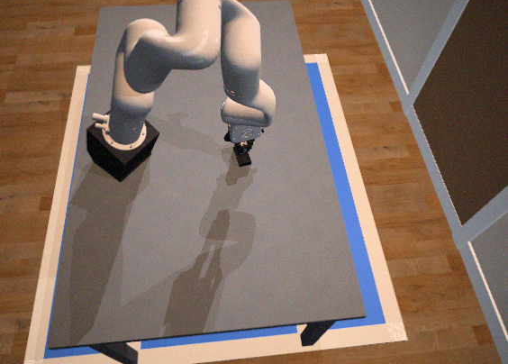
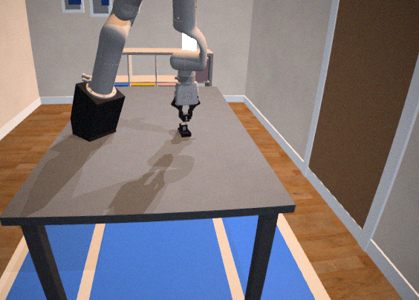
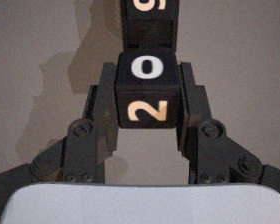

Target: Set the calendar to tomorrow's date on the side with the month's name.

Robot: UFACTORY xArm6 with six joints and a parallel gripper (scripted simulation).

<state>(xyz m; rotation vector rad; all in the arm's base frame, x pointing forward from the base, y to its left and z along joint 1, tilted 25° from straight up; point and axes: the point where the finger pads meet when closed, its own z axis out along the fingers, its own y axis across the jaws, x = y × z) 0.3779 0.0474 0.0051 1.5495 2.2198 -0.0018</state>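
Right now the dark tray is 90 mm below my hand, 20 mm to the left of it and 10 mm behind it.
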